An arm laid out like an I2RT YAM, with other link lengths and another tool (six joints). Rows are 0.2 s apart.
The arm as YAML. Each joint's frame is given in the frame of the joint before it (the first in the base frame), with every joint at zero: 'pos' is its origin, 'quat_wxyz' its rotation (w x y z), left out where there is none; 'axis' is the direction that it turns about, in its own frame. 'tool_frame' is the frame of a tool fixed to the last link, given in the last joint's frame.
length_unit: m
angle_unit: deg
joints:
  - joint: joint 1
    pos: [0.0, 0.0, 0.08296]
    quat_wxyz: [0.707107, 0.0, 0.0, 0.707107]
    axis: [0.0, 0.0, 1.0]
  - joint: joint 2
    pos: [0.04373, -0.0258, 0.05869]
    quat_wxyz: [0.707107, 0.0, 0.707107, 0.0]
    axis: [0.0, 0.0, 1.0]
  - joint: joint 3
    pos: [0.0, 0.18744, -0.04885]
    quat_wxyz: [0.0, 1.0, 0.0, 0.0]
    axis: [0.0, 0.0, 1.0]
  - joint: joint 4
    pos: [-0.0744, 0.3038, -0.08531]
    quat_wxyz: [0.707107, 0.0, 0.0, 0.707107]
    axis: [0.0, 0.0, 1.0]
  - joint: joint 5
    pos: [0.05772, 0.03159, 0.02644]
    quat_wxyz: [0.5, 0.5, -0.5, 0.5]
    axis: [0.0, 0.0, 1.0]
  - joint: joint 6
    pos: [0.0, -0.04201, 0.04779]
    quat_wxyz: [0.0, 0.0, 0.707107, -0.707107]
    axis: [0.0, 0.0, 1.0]
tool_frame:
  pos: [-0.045, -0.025, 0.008]
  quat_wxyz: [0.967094, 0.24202, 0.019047, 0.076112]
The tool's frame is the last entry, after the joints.
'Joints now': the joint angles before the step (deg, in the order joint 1, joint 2, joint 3, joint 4, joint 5, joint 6). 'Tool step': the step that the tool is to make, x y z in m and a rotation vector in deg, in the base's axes. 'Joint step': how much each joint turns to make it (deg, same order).
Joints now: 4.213 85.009 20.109 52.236 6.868 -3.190
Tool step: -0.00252 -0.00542 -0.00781 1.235 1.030 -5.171
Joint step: -0.607 2.890 1.284 0.297 4.142 2.347
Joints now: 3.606 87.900 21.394 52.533 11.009 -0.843
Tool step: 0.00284 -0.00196 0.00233 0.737 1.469 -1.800
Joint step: -0.350 -0.349 1.272 -3.282 1.192 1.191
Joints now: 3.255 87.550 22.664 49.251 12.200 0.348
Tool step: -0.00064 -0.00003 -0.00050 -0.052 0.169 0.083
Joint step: -0.003 -0.049 -0.136 -0.071 -0.071 -0.065
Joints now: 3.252 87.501 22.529 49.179 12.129 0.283
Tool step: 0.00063 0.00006 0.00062 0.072 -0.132 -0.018
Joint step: -0.001 -0.039 0.108 -0.026 -0.001 0.068
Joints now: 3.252 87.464 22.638 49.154 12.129 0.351
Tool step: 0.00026 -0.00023 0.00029 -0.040 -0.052 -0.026
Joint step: -0.044 -0.014 0.036 0.010 -0.006 -0.047
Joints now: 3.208 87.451 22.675 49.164 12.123 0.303
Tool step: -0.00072 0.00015 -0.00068 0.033 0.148 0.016
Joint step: 0.034 0.001 -0.122 -0.032 0.006 0.046
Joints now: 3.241 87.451 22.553 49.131 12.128 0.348
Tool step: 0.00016 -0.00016 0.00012 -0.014 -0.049 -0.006
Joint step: -0.034 0.009 0.018 0.045 -0.022 -0.024
